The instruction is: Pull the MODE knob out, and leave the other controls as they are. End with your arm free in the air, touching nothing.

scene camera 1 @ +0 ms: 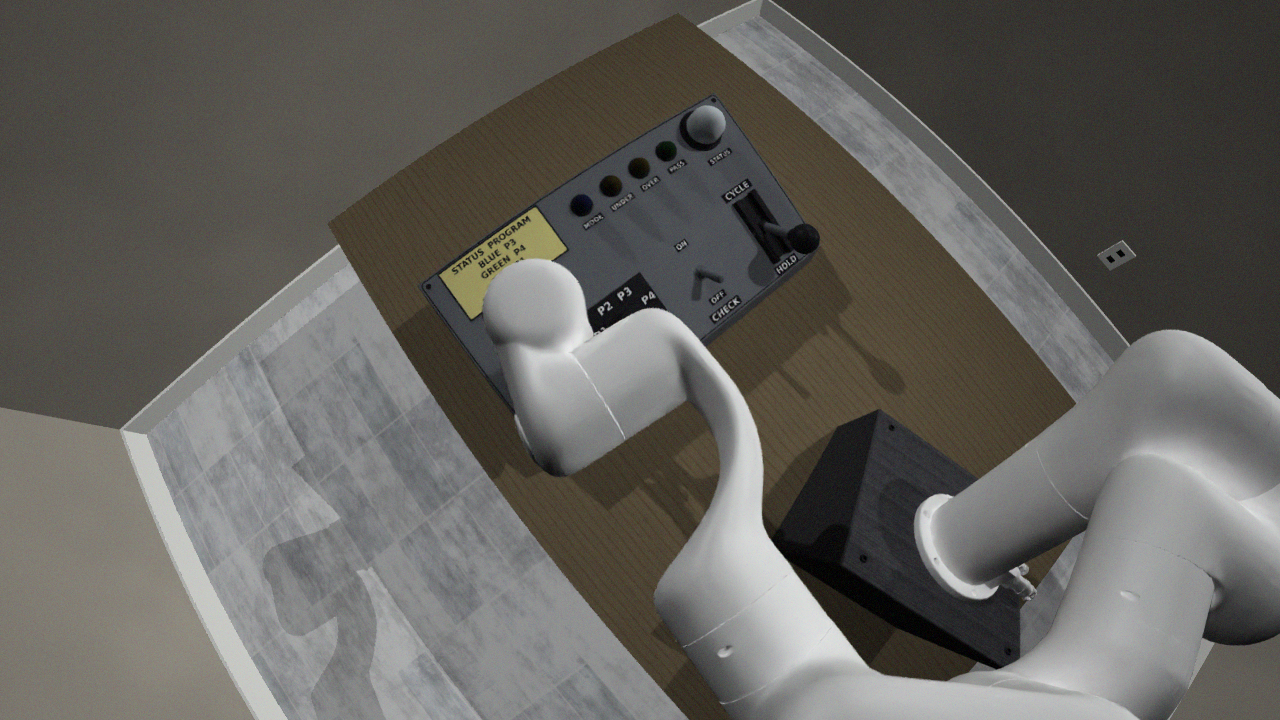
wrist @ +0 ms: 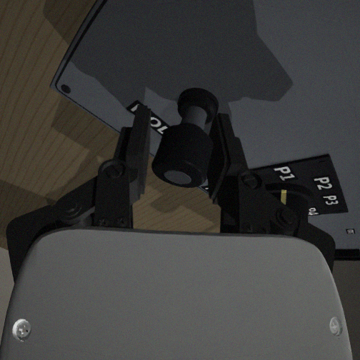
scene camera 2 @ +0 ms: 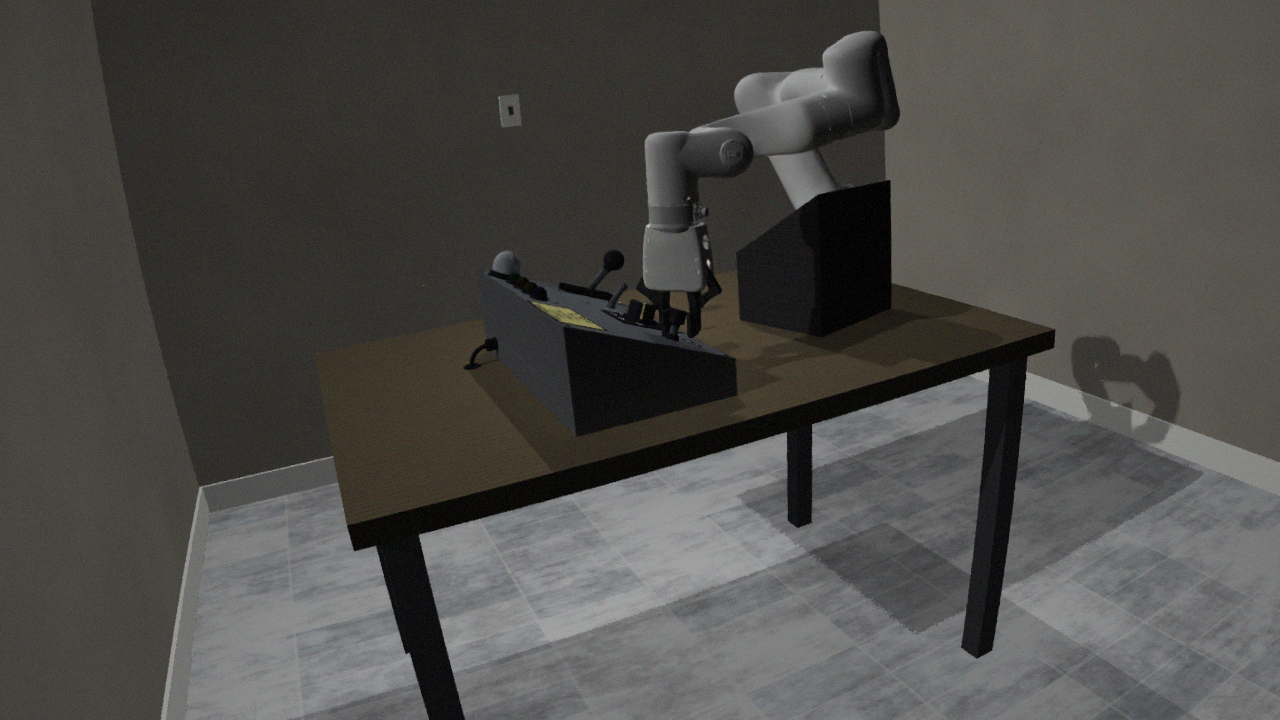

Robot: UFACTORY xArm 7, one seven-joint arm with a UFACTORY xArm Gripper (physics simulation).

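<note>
The MODE knob is a black cylindrical cap on a grey stem, with a stretch of stem showing between the cap and the black collar. It stands on the grey control panel. My gripper is partly closed, with one finger on each side of the cap; the pads look to be against it. The left finger partly covers the MODE label. In scene camera 1 the arm hides the knob and gripper.
The PROGRAM knob is close beside the right finger, partly hidden. The CHECK toggle, CYCLE lever and STATUS lamp are farther along the panel. A black pedestal bears the arm.
</note>
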